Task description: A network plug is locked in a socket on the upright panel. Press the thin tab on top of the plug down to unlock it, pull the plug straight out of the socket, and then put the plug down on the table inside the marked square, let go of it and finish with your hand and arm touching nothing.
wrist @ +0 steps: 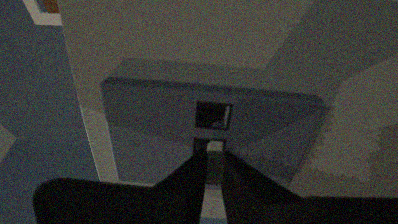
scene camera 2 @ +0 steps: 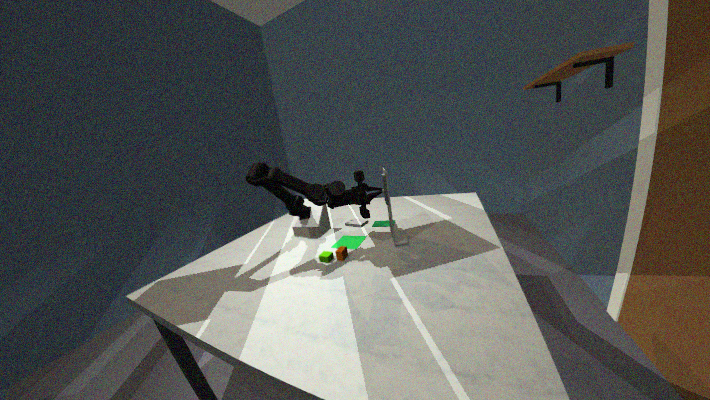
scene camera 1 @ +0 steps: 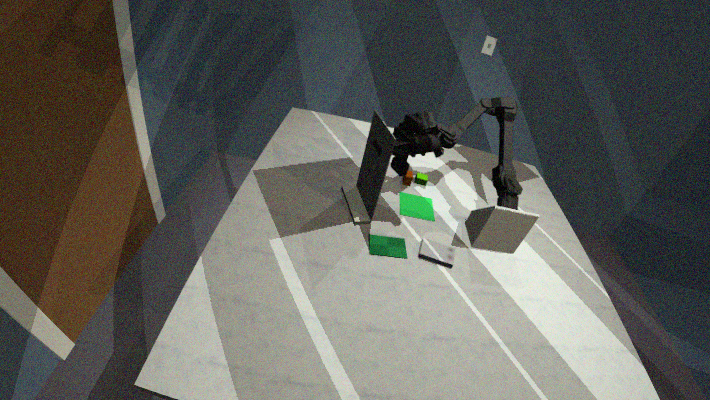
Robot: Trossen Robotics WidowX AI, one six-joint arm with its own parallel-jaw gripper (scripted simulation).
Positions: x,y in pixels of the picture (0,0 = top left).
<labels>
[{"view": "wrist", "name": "gripper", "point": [213,158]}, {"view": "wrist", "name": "network plug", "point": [215,168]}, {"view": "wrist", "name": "socket panel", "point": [299,98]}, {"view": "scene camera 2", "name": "gripper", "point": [382,190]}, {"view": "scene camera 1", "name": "gripper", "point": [383,148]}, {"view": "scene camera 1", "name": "socket panel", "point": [361,199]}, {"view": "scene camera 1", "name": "bright green square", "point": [415,206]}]
</labels>
